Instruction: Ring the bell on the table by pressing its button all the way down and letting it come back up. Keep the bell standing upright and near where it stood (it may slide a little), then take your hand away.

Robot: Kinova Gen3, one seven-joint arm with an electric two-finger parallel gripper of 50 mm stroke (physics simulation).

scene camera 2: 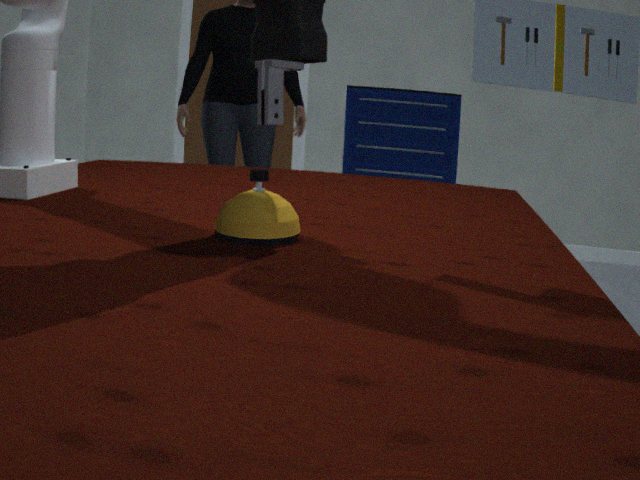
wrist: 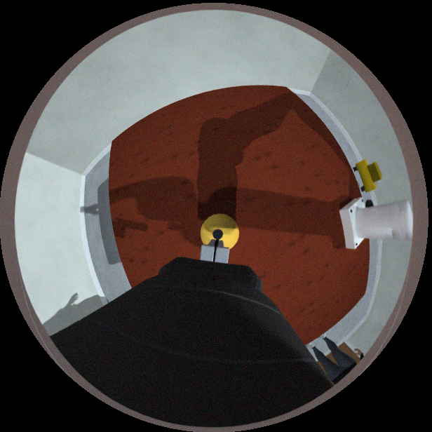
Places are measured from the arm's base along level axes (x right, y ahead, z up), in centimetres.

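Pixels of known places: gripper, fingertip midpoint: (scene camera 2: 270,124); arm's base at its link origin: (scene camera 2: 26,162).
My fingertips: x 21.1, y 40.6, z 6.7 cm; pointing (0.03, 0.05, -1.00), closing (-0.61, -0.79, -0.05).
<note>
Ahead of a thing's pixels: the offset from my fingertips to its middle. Level surfaces: height alone.
The bell @(dx +1.4, dy -0.7, dz -7.7 cm) (scene camera 2: 256,217) (wrist: 226,225), a yellow dome on a dark base, stands upright on the red-brown table @(dz -11.0 cm) (scene camera 2: 289,403) (wrist: 290,170). Its black button @(dx +1.4, dy -0.7, dz -4.9 cm) (scene camera 2: 258,175) (wrist: 217,234) sits on a light stem above the dome and is up, with part of the stem showing. My gripper (scene camera 2: 269,124) (wrist: 215,247) is shut and empty, its fingers pointing down. In the scene view the fingertips hang above the button, with a clear gap between them. In the wrist view the fingertips overlap the lower edge of the dome, just below the button.
The white robot base (scene camera 2: 51,178) (wrist: 350,225) stands at the table's far left in the scene view. A person (scene camera 2: 227,67) stands behind the table, near a blue cabinet (scene camera 2: 402,134). A yellow object (wrist: 367,175) shows beyond the table edge. Arm shadows cross the table.
</note>
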